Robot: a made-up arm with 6 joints. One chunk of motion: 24 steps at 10 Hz.
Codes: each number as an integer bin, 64 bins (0 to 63) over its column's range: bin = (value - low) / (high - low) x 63, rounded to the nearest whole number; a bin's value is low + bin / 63 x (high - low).
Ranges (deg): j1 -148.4..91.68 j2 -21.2..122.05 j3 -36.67..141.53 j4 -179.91..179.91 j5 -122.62..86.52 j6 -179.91..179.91
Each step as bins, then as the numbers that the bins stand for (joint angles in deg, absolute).
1 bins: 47 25 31 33 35 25
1 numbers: 30.71 35.65 51.02 8.57 -6.43 -37.12
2 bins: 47 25 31 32 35 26
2 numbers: 30.71 35.65 51.02 2.86 -6.43 -31.41
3 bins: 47 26 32 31 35 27
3 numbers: 30.71 37.92 53.84 -2.86 -6.43 -25.70
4 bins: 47 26 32 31 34 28
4 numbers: 30.71 37.92 53.84 -2.86 -9.75 -19.99
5 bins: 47 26 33 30 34 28
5 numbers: 30.71 37.92 56.67 -8.57 -9.75 -19.99
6 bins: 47 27 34 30 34 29
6 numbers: 30.71 40.19 59.50 -8.57 -9.75 -14.28
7 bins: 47 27 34 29 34 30
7 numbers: 30.71 40.19 59.50 -14.28 -9.75 -8.57
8 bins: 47 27 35 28 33 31
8 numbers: 30.71 40.19 62.33 -19.99 -13.07 -2.86
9 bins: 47 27 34 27 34 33
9 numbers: 30.71 40.19 59.50 -25.70 -9.75 8.57
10 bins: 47 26 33 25 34 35
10 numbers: 30.71 37.92 56.67 -37.12 -9.75 19.99
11 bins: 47 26 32 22 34 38
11 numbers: 30.71 37.92 53.84 -54.26 -9.75 37.12
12 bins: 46 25 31 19 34 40
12 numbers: 26.90 35.65 51.02 -71.39 -9.75 48.55
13 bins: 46 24 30 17 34 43
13 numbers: 26.90 33.37 48.19 -82.82 -9.75 65.68
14 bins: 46 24 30 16 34 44
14 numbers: 26.90 33.37 48.19 -88.53 -9.75 71.39
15 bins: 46 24 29 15 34 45
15 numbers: 26.90 33.37 45.36 -94.24 -9.75 77.10
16 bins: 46 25 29 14 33 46
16 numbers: 26.90 35.65 45.36 -99.95 -13.07 82.82
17 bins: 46 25 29 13 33 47
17 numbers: 26.90 35.65 45.36 -105.66 -13.07 88.53
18 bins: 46 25 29 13 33 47
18 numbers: 26.90 35.65 45.36 -105.66 -13.07 88.53
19 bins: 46 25 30 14 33 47
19 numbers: 26.90 35.65 48.19 -99.95 -13.07 88.53
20 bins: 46 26 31 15 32 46
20 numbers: 26.90 37.92 51.02 -94.24 -16.39 82.82
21 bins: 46 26 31 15 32 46
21 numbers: 26.90 37.92 51.02 -94.24 -16.39 82.82
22 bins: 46 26 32 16 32 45
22 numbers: 26.90 37.92 53.84 -88.53 -16.39 77.10
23 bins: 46 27 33 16 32 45
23 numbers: 26.90 40.19 56.67 -88.53 -16.39 77.10
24 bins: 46 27 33 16 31 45
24 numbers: 26.90 40.19 56.67 -88.53 -19.71 77.10
